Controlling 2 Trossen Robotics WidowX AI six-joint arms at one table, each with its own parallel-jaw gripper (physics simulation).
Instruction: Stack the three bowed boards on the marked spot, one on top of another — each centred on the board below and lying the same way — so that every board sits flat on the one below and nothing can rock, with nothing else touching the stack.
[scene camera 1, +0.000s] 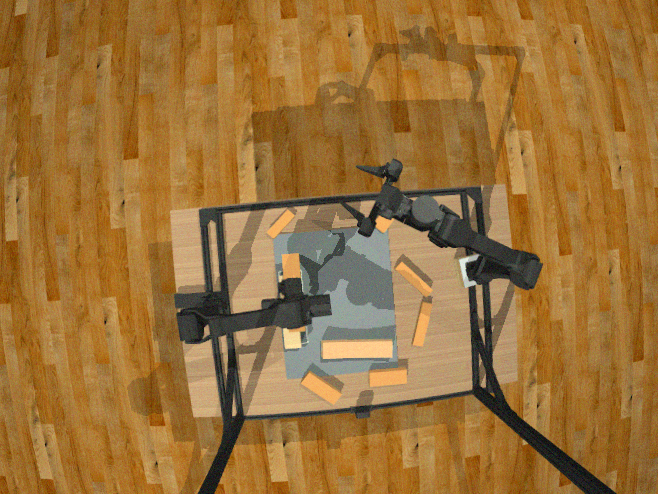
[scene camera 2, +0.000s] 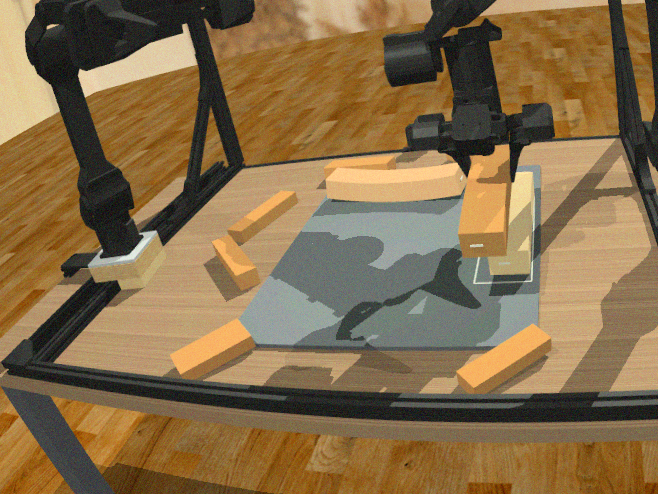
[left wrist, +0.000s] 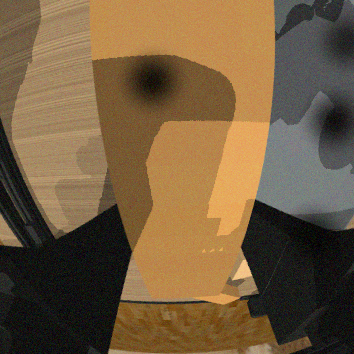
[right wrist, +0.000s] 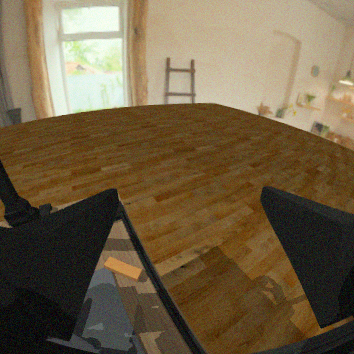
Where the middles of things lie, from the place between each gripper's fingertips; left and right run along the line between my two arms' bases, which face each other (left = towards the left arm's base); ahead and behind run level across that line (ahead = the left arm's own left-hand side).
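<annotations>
From my left hand: tan bowed board (scene camera 2: 448, 180) 18 cm behind, 18 cm to the right, 7 cm below; pale bowed board (scene camera 2: 518, 260) 2 cm behind, 2 cm to the left, 6 cm below; orange bowed board (scene camera 2: 483, 230) 4 cm ahead, 1 cm above.
From my right hand: tan bowed board 490 mm behind, 370 mm below; pale bowed board 330 mm behind, 200 mm to the left, 370 mm below. My right gripper: 260 mm past the orange bowed board, 180 mm to the right of it, 300 mm above it.
</annotations>
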